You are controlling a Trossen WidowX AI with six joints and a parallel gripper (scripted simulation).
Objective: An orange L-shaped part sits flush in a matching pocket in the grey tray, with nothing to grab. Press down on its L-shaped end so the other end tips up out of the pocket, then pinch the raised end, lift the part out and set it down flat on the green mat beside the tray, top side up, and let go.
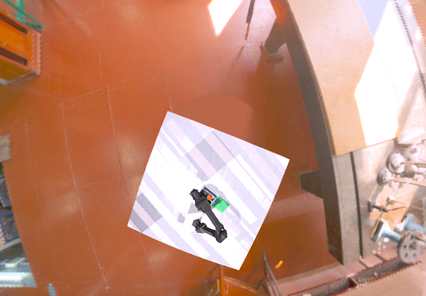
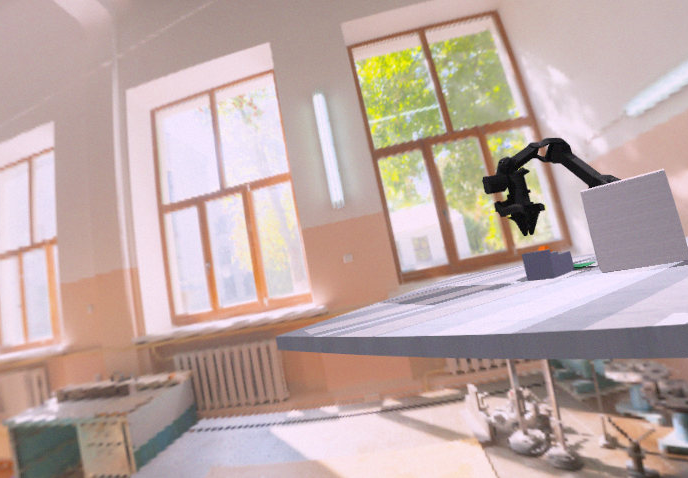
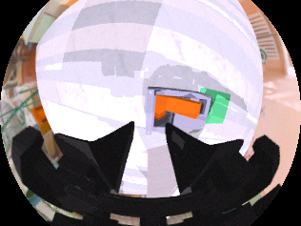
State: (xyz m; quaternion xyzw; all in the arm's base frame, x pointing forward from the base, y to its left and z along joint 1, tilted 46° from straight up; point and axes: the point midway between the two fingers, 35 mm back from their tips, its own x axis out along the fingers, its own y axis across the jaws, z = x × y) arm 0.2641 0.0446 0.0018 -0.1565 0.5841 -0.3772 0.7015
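Now: gripper tip 2 cm past the orange L-shaped part, 4 cm to the left of it and 10 cm above it. Round my gripper tip: green mat 8 cm behind, 21 cm to the right, 16 cm below.
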